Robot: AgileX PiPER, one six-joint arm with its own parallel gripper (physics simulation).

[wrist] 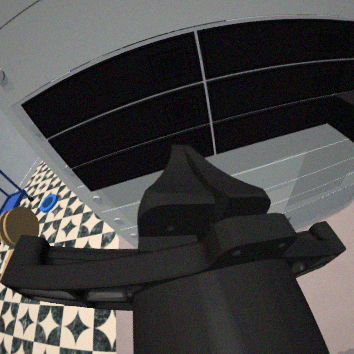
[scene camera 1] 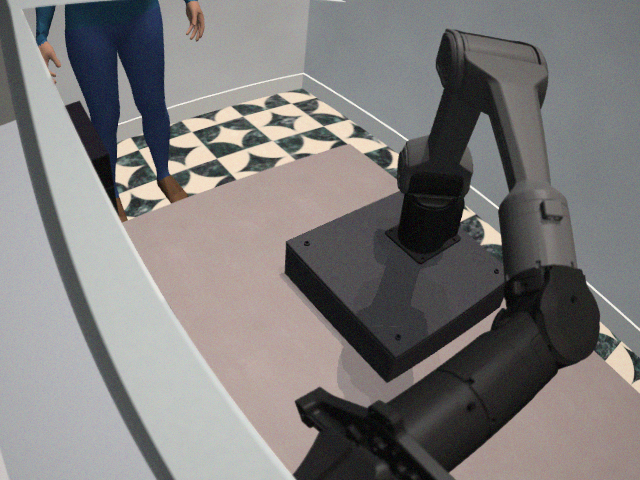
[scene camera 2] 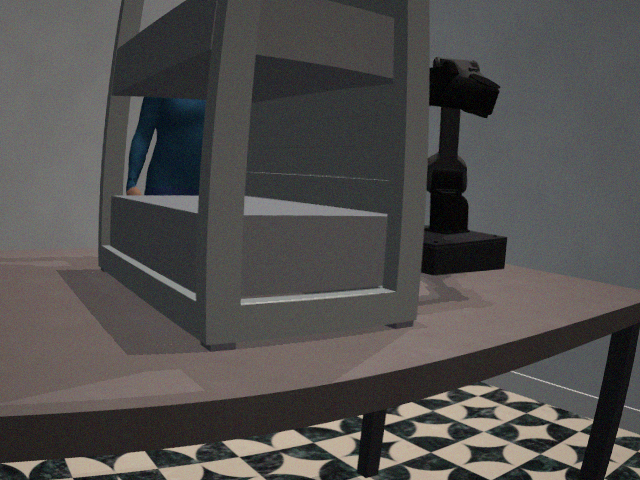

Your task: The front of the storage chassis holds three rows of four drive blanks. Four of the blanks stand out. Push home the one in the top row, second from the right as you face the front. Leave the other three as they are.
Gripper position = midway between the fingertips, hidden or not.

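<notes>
Grey rack (scene camera 1: pixel 239 239), visible also in scene camera 2 (scene camera 2: pixel 331 95) and the wrist view (wrist: pixel 258 97). My gripper (wrist: pixel 178 155) in sight.
</notes>
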